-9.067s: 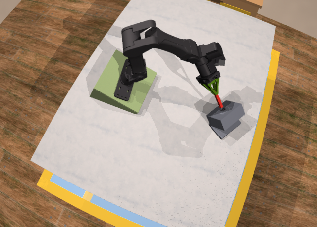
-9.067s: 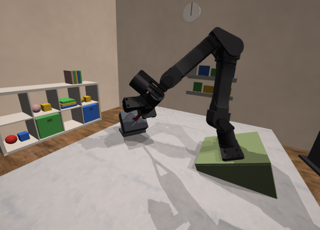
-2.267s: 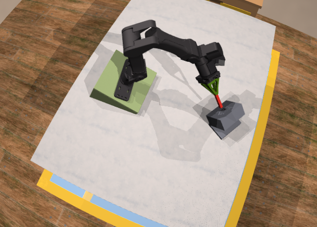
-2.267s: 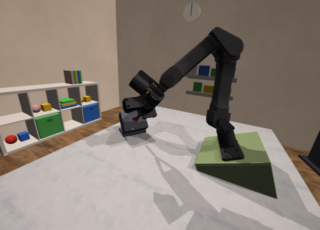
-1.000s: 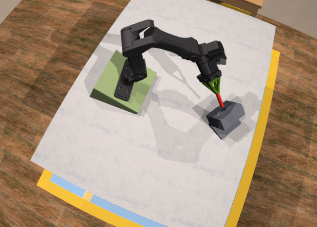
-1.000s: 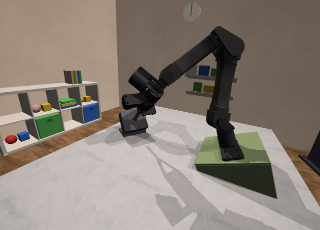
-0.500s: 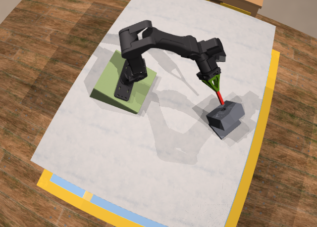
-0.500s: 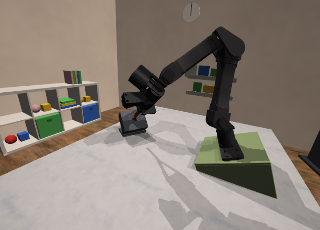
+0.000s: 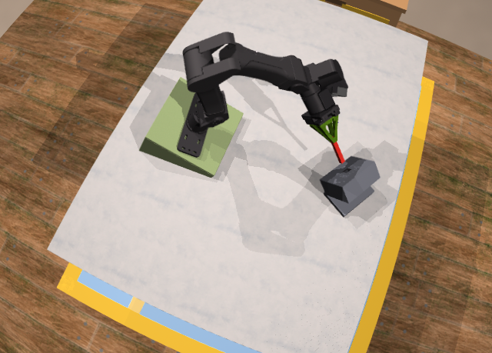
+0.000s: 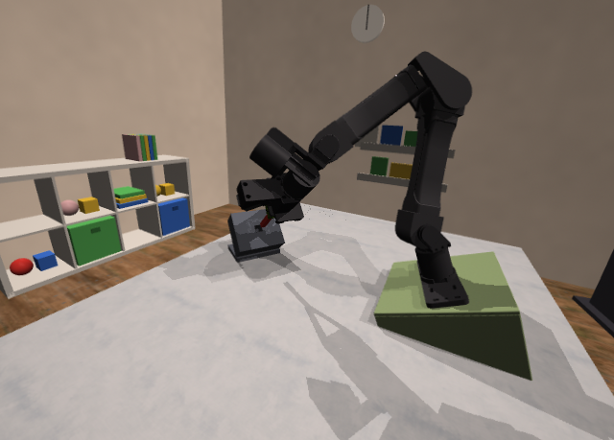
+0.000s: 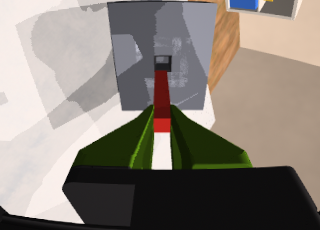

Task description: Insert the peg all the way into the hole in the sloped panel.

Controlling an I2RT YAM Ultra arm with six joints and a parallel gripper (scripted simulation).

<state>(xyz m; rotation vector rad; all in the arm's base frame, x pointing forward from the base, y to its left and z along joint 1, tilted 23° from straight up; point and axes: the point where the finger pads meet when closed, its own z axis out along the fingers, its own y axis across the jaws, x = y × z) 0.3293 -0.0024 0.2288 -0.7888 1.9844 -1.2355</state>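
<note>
Right now the red peg is 20 mm to the right of my hand, 20 mm below it and 20 mm ahead of it.
</note>
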